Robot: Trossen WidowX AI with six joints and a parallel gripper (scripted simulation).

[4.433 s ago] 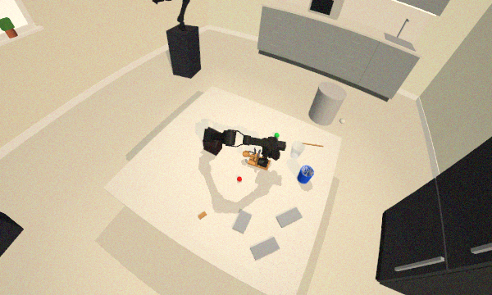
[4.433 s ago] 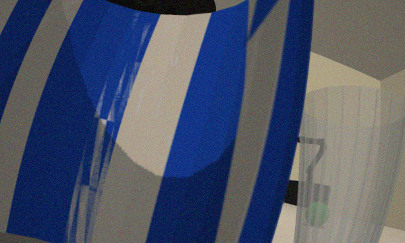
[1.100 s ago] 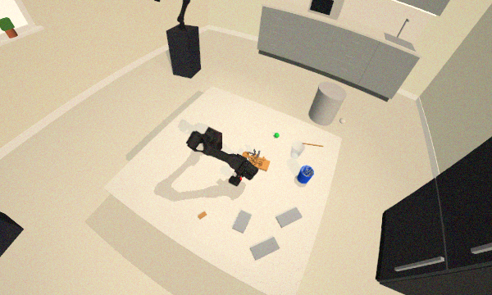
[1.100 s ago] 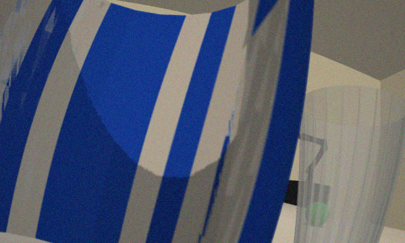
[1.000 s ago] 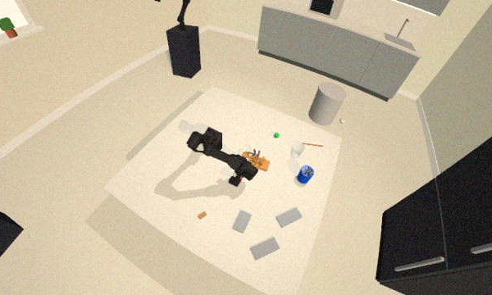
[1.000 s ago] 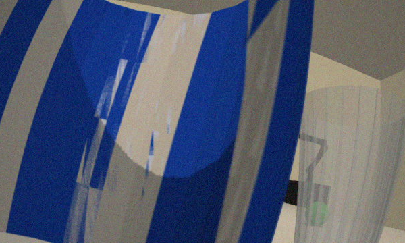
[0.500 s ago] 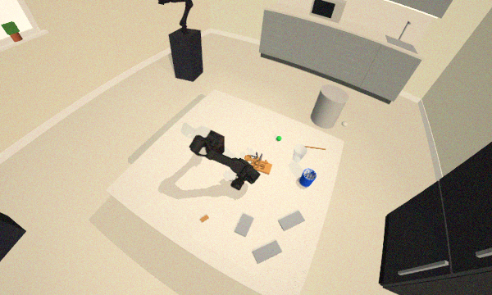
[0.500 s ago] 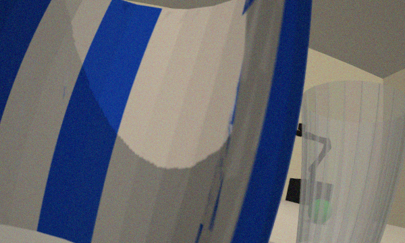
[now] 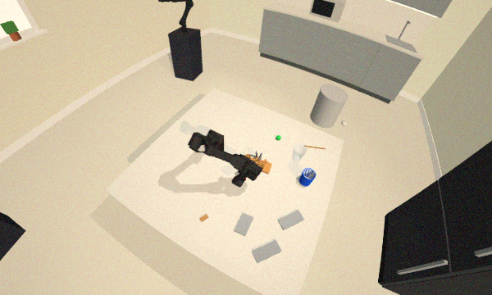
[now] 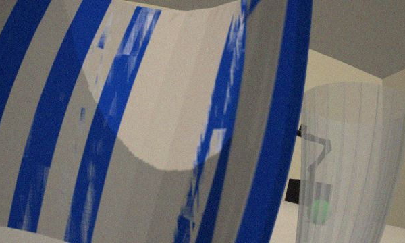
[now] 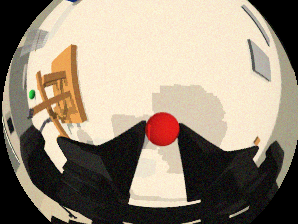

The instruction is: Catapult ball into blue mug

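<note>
Right now my gripper tip is 3 cm short of the wooden catapult, 18 cm to the right of it and 1 cm below it. Round my gripper tip: orange block: 13 cm behind, 30 cm to the right, 4 cm below; then blue striped mug: 39 cm ahead, 16 cm to the left, 1 cm below; then red ball: 1 cm above.
</note>
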